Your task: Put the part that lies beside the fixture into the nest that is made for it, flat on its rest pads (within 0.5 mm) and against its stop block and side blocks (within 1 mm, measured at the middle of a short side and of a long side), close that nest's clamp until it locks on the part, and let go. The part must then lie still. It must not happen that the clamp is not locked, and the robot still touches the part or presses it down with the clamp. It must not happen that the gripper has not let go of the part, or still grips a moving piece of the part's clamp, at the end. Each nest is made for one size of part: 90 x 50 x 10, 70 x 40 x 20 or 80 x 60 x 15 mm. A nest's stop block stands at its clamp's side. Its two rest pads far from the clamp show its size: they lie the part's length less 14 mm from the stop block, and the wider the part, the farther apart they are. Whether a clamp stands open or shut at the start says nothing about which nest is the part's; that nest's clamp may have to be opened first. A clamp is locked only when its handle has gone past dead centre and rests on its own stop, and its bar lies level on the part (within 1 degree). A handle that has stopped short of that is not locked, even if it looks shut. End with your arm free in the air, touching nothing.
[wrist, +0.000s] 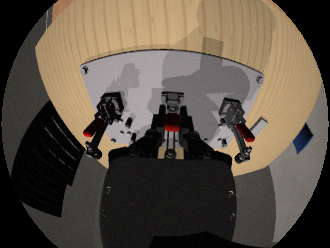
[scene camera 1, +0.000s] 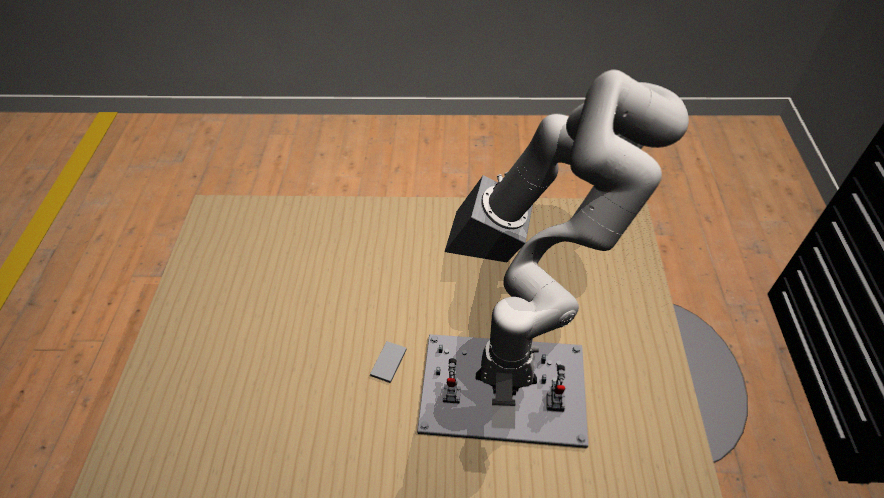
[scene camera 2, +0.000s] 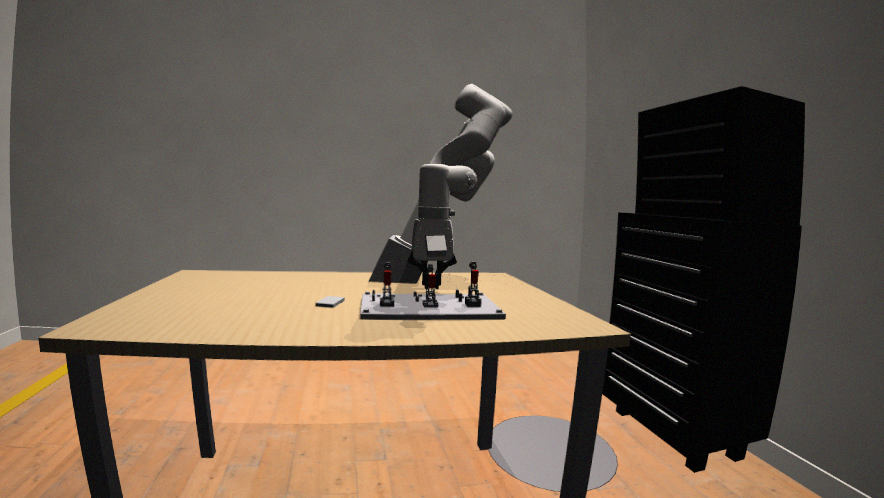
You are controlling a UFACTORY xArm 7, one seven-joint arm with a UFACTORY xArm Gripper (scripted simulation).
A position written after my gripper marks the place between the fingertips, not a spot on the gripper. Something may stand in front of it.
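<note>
I can see my gripper (scene camera 1: 504,393), which is visible in the wrist view too, at (wrist: 172,113), and again in scene camera 2, where the gripper is at (scene camera 2: 431,288). There is also a grey flat part (scene camera 1: 392,354).
</note>
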